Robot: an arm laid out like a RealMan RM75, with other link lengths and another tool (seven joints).
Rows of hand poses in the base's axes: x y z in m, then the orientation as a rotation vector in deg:
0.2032 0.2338 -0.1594 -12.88 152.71 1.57
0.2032 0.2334 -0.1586 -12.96 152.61 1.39
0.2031 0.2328 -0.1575 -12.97 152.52 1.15
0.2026 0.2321 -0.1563 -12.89 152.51 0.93
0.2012 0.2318 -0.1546 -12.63 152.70 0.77
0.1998 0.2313 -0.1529 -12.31 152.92 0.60
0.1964 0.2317 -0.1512 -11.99 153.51 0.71
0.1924 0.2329 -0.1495 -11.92 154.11 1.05
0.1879 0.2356 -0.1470 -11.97 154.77 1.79
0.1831 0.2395 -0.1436 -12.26 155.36 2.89
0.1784 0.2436 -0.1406 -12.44 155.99 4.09
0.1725 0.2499 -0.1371 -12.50 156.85 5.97
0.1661 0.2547 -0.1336 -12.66 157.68 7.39
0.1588 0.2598 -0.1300 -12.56 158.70 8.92
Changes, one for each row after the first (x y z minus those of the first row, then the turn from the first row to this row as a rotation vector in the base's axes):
0.0000 -0.0004 0.0008 -0.13 -0.11 0.03
-0.0001 -0.0010 0.0019 -0.30 -0.21 0.00
-0.0006 -0.0017 0.0031 -0.44 -0.24 -0.09
-0.0020 -0.0020 0.0048 -0.52 -0.08 -0.31
-0.0034 -0.0025 0.0065 -0.60 0.11 -0.58
-0.0068 -0.0021 0.0082 -0.51 0.69 -0.81
-0.0108 -0.0009 0.0099 -0.31 1.30 -0.83
-0.0153 0.0018 0.0124 0.15 2.01 -0.70
-0.0201 0.0057 0.0158 0.82 2.69 -0.35
-0.0248 0.0098 0.0188 1.57 3.42 -0.05
-0.0307 0.0161 0.0223 2.78 4.44 0.26
-0.0371 0.0209 0.0258 3.65 5.40 0.56
-0.0444 0.0260 0.0294 4.62 6.56 0.69

